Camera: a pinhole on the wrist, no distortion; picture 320 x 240 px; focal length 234.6 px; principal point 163.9 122.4 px. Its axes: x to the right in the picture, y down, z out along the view. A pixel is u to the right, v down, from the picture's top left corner.
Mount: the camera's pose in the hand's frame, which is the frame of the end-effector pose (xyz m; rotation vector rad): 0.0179 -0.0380 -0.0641 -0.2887 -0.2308 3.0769
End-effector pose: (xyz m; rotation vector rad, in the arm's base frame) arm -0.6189 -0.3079 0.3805 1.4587 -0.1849 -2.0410
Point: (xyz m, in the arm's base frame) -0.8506 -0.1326 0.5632
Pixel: 265 171
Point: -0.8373 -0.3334 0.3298
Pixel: 35 134
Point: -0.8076 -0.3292 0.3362
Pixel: 41 127
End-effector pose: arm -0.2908 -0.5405 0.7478 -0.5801 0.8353 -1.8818
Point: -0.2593 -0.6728 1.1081
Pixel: 48 199
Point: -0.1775 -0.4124 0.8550
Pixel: outside the picture
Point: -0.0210 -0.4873 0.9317
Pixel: 232 67
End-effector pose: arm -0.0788 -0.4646 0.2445 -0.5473 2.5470 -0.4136
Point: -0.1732 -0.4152 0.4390
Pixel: behind the camera
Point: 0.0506 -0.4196 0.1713
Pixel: 262 11
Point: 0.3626 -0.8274 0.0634
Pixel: 171 230
